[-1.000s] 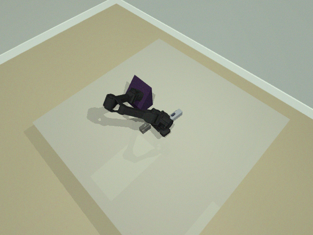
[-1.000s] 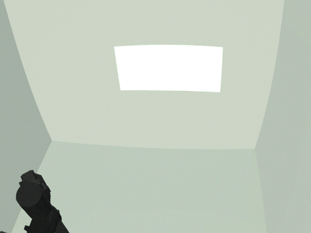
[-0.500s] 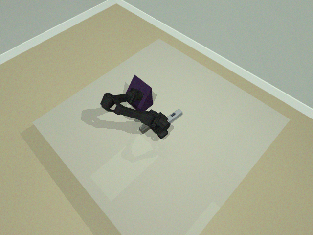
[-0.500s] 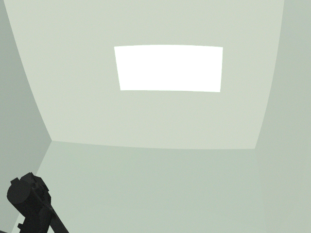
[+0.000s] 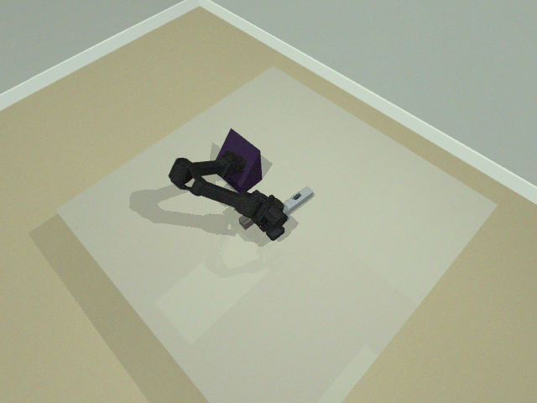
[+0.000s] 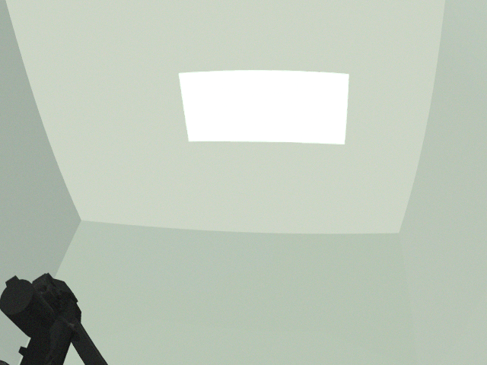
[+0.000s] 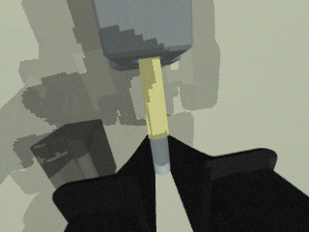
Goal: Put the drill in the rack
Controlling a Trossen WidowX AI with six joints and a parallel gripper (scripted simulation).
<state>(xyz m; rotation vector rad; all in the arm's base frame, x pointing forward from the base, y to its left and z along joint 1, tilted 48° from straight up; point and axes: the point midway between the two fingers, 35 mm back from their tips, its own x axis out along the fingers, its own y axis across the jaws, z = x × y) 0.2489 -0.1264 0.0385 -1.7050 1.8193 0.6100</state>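
Right now my gripper tip is 1 cm short of the drill, 5 cm to the right of it and 3 cm below it. Also, from my gripper tip: dark grey block (8 cm behind, 1 cm to the right); dark blue key (2 cm ahead, 18 cm to the left, 3 cm above); grey housing block (1 cm ahead, 15 cm to the left, 2 cm above).
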